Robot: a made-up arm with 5 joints.
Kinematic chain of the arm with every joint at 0, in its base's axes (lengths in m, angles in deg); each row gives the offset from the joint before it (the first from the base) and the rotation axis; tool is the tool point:
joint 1: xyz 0 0 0.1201 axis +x
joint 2: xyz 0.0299 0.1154 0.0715 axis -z
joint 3: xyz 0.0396 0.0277 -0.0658 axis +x
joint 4: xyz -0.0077 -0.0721 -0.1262 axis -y
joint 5: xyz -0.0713 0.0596 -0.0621 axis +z
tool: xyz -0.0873 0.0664 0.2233
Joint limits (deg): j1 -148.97..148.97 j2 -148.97..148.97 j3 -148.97..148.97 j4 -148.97..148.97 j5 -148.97..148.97
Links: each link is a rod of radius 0.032 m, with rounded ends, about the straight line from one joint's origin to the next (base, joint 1, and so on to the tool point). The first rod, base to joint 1, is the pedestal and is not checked.
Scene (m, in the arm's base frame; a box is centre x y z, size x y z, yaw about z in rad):
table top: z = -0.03
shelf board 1: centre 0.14 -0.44 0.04 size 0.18 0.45 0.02 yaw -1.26
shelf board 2: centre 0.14 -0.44 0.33 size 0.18 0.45 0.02 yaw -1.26
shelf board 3: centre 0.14 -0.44 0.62 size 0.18 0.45 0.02 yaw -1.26
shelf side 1: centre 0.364 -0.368 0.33 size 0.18 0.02 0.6 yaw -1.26
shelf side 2: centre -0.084 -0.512 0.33 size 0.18 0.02 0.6 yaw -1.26
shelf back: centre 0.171 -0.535 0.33 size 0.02 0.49 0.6 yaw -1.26
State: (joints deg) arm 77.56 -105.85 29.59 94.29 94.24
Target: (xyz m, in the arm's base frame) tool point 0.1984 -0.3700 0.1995
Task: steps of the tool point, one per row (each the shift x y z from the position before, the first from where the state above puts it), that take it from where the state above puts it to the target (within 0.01 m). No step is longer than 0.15 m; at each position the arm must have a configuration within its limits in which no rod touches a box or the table.
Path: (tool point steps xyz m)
1: 0.0925 -0.0395 -0.0147
2: 0.0678 -0.0697 0.0008
3: 0.0334 -0.0836 0.0200
4: -0.0035 -0.0789 0.0378
5: -0.0362 -0.0574 0.0484
6: -0.0590 -0.0252 0.0485
7: 0.0689 -0.0047 -0.0320
8: 0.0671 0.0088 0.0076
9: 0.0482 -0.0152 0.0438
10: 0.0151 -0.0631 0.0480
11: -0.0257 -0.1042 0.0087
12: -0.0656 -0.1066 -0.0595

